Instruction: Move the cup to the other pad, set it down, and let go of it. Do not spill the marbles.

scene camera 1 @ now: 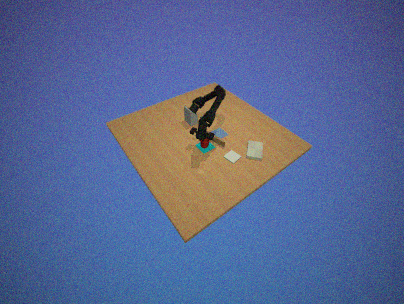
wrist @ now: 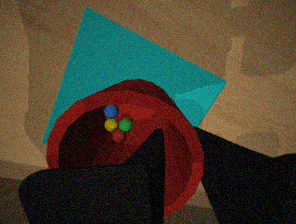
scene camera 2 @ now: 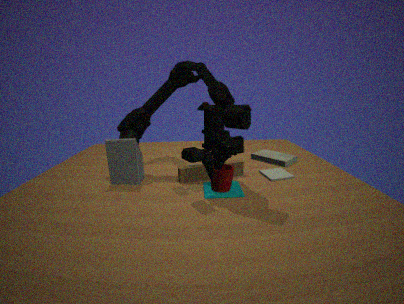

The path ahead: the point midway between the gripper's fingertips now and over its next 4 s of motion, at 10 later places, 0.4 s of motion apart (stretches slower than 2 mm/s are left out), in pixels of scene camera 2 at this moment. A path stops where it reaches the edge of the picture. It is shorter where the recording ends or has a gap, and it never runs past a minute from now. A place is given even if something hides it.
My gripper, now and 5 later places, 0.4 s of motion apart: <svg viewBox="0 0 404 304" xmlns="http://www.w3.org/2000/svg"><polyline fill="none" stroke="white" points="214,178 214,176 214,169 213,164 213,162 214,148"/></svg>
